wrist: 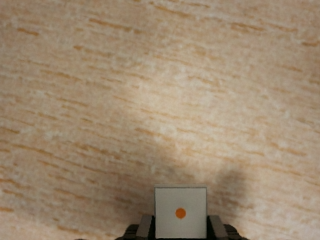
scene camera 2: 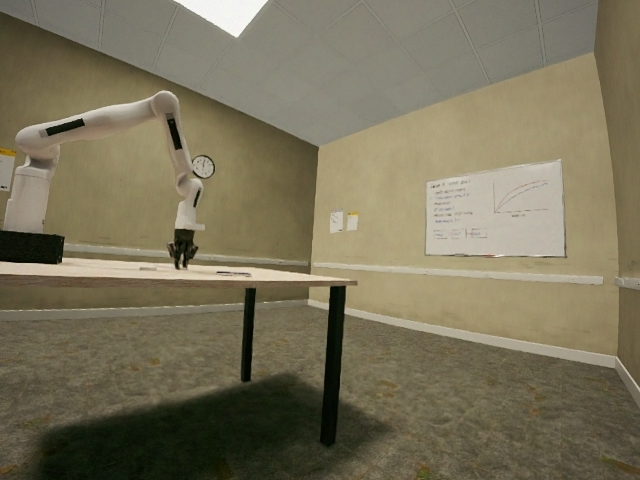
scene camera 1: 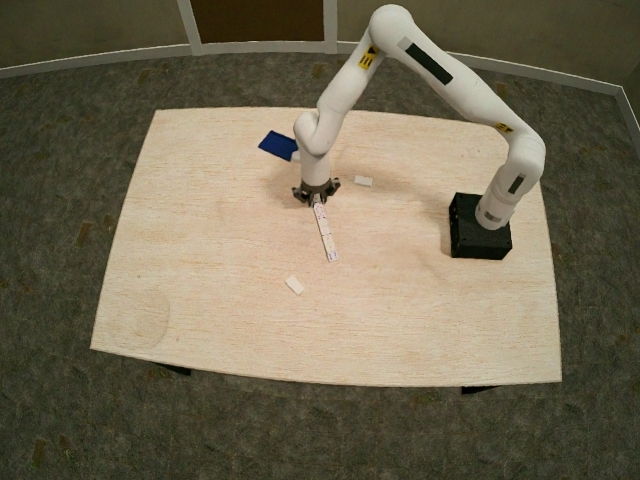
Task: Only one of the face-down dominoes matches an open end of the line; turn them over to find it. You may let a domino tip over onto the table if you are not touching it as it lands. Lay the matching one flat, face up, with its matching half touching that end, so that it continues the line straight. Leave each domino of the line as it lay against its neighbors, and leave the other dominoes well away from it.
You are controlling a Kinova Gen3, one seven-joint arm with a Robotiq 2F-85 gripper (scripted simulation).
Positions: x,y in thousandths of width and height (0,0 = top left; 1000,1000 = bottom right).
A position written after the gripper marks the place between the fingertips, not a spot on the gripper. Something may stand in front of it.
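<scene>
Gripper (scene camera 2: 282,561), (scene camera 1: 496,424), visible.
</scene>
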